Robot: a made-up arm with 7 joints. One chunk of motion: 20 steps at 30 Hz.
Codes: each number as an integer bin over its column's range. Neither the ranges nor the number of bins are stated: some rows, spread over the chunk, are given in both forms.
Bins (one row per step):
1: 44 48 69 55 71 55 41
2: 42 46 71 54 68 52 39
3: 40 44 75 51 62 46 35
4: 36 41 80 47 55 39 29
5: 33 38 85 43 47 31 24
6: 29 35 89 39 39 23 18
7: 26 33 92 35 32 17 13
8: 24 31 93 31 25 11 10
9: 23 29 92 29 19 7 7
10: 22 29 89 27 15 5 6
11: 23 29 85 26 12 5 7
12: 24 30 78 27 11 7 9
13: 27 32 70 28 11 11 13
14: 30 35 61 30 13 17 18
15: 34 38 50 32 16 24 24
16: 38 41 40 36 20 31 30
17: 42 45 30 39 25 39 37
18: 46 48 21 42 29 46 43
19: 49 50 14 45 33 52 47
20: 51 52 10 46 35 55 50
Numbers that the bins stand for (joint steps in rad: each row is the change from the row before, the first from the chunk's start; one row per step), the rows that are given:
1: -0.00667 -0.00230 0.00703 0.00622 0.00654 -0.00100 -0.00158
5: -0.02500 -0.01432 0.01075 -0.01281 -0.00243 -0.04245 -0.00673
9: -0.04167 -0.02514 0.01237 -0.03501 -0.01290 -0.08391 -0.01188
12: -0.04000 -0.02394 0.00912 -0.03818 -0.01589 -0.08391 -0.01127
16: -0.01667 -0.01072 0.00029 -0.02391 -0.01253 -0.04245 -0.00491
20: 0.00500 0.00251 -0.00668 -0.00805 -0.00692 -0.00100 0.00115
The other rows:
2: -0.01000 -0.00471 0.00749 0.00464 0.00541 -0.00618 -0.00218
3: -0.01333 -0.00711 0.00842 -0.00012 0.00317 -0.01655 -0.00339
4: -0.02000 -0.01072 0.00959 -0.00646 0.00056 -0.02864 -0.00521
6: -0.03167 -0.01793 0.01168 -0.01915 -0.00542 -0.05627 -0.00855
7: -0.03667 -0.02033 0.01237 -0.02549 -0.00804 -0.06664 -0.01006
8: -0.04000 -0.02274 0.01261 -0.03184 -0.01066 -0.07700 -0.01097
10: -0.04333 -0.02514 0.01168 -0.03818 -0.01439 -0.08736 -0.01218
11: -0.04167 -0.02514 0.01075 -0.03977 -0.01552 -0.08736 -0.01188
13: -0.03500 -0.02154 0.00726 -0.03660 -0.01589 -0.07700 -0.01006
14: -0.03000 -0.01793 0.00517 -0.03342 -0.01514 -0.06664 -0.00855
15: -0.02333 -0.01432 0.00262 -0.03025 -0.01402 -0.05455 -0.00673
17: -0.01000 -0.00591 -0.00203 -0.01915 -0.01066 -0.02864 -0.00279
18: -0.00333 -0.00230 -0.00412 -0.01439 -0.00916 -0.01655 -0.00097
19: 0.00167 0.00010 -0.00575 -0.00964 -0.00767 -0.00618 0.00024

